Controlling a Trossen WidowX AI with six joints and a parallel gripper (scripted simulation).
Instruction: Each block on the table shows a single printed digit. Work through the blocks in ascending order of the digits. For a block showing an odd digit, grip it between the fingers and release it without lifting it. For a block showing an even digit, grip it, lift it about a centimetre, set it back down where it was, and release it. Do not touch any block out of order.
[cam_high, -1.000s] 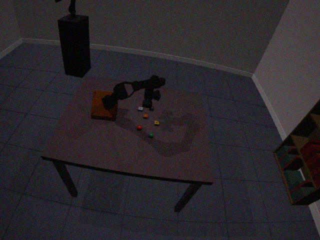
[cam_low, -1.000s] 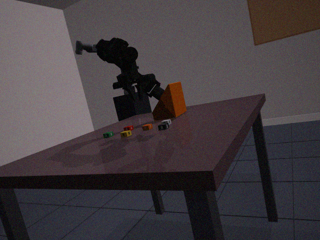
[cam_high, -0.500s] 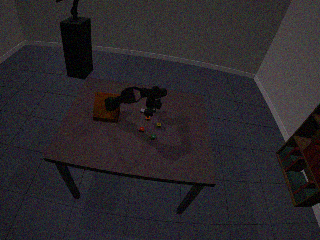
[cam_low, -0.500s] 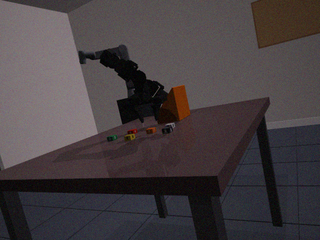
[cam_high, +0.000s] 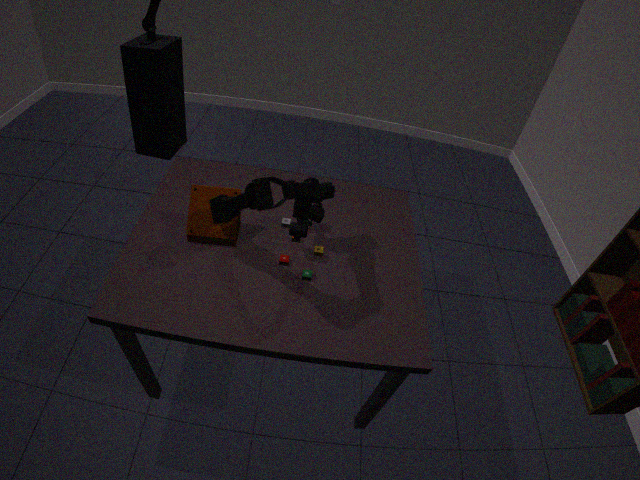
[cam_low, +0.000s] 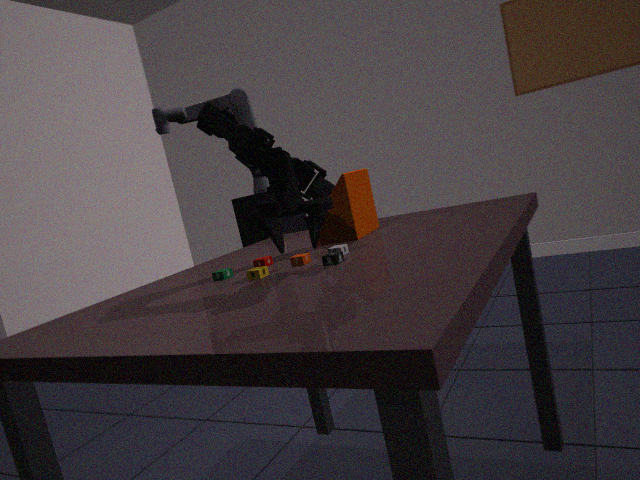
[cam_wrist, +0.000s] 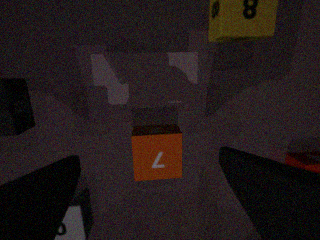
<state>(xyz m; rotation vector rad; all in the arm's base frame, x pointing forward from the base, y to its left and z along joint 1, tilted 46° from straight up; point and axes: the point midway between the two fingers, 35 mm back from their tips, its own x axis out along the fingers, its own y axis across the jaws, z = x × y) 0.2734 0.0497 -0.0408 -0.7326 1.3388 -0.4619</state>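
Now: the orange block 20 mm below my gripper tip and 10 mm behind it. Round my gripper tip: yellow block (90 mm ahead, 50 mm to the right, 20 mm below); then dark block (100 mm to the left, 20 mm below, 20 mm ahead); then white block (60 mm to the left, 60 mm behind, 20 mm below).
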